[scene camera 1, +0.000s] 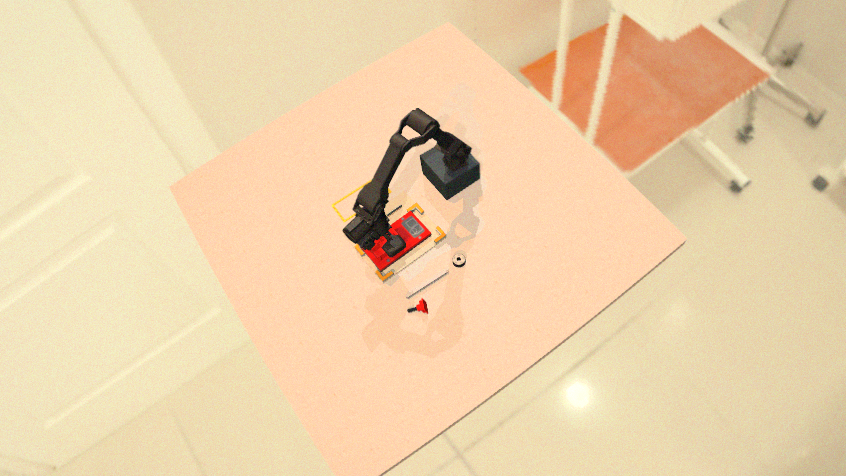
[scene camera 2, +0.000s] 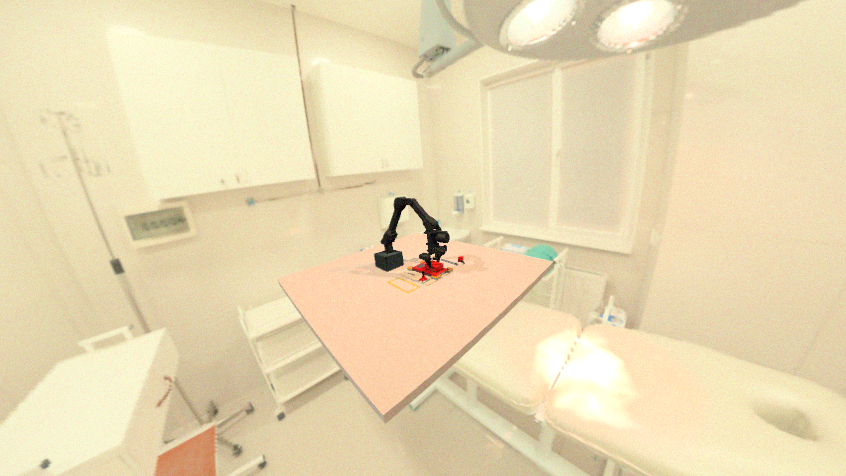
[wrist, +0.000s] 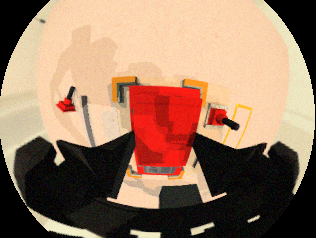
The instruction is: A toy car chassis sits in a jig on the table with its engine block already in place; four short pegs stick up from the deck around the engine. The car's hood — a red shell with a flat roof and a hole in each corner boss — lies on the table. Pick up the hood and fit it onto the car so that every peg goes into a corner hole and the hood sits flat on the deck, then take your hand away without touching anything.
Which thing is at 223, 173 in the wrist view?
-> The gripper.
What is the gripper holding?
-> A hood.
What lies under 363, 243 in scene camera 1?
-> The gripper.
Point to a hood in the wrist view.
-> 165, 126
